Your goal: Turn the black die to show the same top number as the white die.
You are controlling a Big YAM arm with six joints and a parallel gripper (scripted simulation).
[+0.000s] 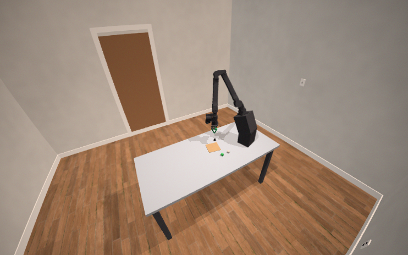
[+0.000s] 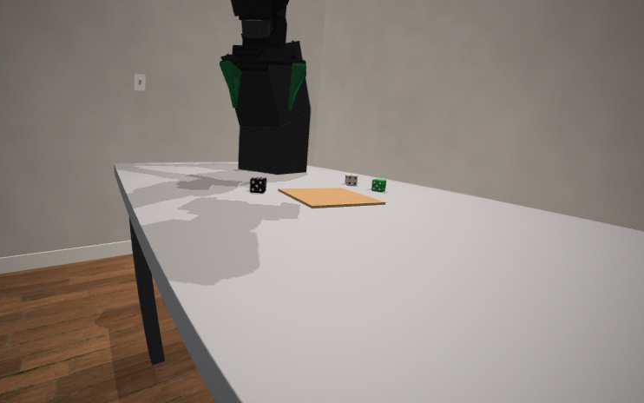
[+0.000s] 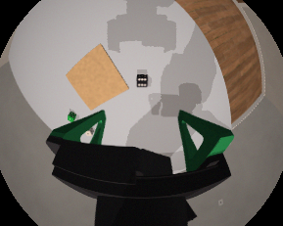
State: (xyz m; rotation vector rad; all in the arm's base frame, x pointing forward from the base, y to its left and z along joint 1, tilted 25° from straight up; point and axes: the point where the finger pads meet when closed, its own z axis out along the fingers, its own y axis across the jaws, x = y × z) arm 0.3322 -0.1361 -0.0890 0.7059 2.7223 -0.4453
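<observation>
My hand is 14 cm above the black die. Round my hand: tan mat: 15 cm below, 11 cm to the left, 7 cm ahead; green die: 26 cm to the left, 14 cm below, 3 cm ahead; white die: 25 cm to the left, 14 cm below, 5 cm behind.
</observation>
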